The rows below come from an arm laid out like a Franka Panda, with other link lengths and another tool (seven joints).
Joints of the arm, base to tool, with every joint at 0 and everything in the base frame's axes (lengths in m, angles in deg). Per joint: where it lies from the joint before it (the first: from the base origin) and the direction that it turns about. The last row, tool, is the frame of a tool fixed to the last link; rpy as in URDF.
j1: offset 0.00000 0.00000 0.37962 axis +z
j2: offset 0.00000 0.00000 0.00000 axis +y
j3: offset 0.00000 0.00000 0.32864 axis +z
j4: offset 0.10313 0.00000 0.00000 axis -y
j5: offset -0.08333 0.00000 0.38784 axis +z
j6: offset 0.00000 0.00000 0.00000 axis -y
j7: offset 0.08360 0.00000 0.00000 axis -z
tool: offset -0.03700 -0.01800 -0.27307 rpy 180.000 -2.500 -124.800
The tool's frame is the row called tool.
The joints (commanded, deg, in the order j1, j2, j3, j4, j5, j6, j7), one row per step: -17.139 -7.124 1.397 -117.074 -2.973 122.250 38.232; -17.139 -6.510 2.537 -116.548 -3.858 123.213 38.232; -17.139 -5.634 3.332 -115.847 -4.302 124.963 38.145; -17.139 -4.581 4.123 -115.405 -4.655 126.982 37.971; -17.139 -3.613 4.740 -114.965 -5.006 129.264 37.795; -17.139 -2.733 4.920 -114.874 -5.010 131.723 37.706
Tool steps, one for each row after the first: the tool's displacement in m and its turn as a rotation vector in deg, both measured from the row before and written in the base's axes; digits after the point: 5 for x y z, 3 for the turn. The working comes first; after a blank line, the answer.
Tool pose at each row, in the base's axes (x y z in m, rotation vector in deg; the steps are taken from these numbers as rounded here): 0.53371 -0.15257 0.40678 -3.600 171.214 -9.359; 0.54313 -0.14672 0.40708 -5.888 170.411 -10.849; 0.55647 -0.14319 0.40782 -7.516 168.825 -11.889; 0.56965 -0.13890 0.40510 -9.235 167.352 -12.654; 0.58338 -0.13604 0.40387 -10.676 165.528 -13.456; 0.59502 -0.13591 0.40092 -11.121 163.809 -13.765

0.00942 0.00585 0.00030 -1.121 -0.594 1.494; 0.01334 0.00353 0.00074 -0.804 -1.406 1.158; 0.01318 0.00429 -0.00272 -0.637 -1.273 1.240; 0.01373 0.00286 -0.00123 -0.654 -1.627 1.104; 0.01164 0.00013 -0.00295 -0.244 -1.641 0.476
